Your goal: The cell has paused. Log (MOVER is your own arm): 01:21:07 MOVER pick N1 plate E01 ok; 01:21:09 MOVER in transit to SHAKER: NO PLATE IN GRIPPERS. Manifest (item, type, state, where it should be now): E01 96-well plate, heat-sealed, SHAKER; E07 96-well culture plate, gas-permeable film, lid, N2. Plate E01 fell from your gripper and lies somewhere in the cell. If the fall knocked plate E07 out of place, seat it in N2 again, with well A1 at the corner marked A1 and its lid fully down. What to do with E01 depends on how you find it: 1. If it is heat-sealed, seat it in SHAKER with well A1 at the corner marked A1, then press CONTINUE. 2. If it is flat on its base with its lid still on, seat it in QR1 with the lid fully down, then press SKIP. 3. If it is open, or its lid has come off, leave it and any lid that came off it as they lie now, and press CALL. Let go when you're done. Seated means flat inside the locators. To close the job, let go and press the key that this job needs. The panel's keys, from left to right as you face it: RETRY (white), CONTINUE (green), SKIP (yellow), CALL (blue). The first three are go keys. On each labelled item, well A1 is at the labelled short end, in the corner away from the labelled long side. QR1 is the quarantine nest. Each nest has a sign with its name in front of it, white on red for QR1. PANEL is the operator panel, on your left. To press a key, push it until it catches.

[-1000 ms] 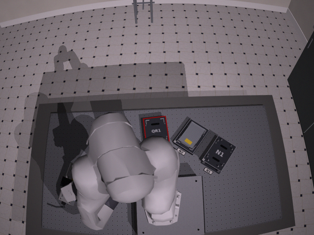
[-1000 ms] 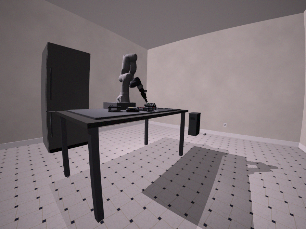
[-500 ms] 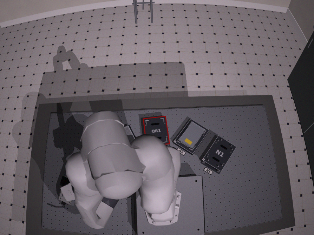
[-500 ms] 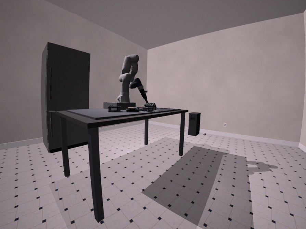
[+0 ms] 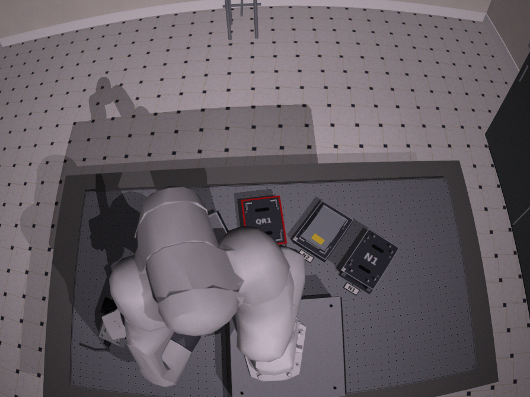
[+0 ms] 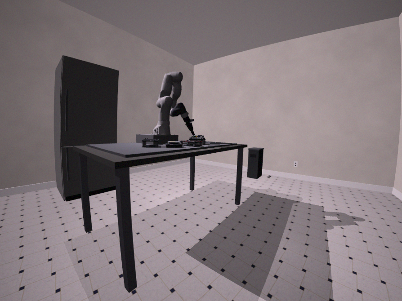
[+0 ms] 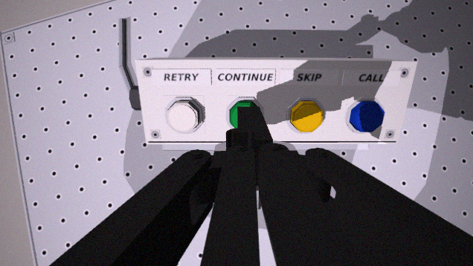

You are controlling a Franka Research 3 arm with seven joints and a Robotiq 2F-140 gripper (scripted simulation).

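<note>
My gripper is now 40 mm above the green continue key, 20 mm to the right of it and 10 mm short of it. Also, from my hand: blue key: 100 mm ahead, 40 mm below, 10 mm to the right; plate E01: 290 mm ahead, 270 mm to the right, 50 mm below; yellow key: 50 mm ahead, 40 mm below, 10 mm to the left.
</note>
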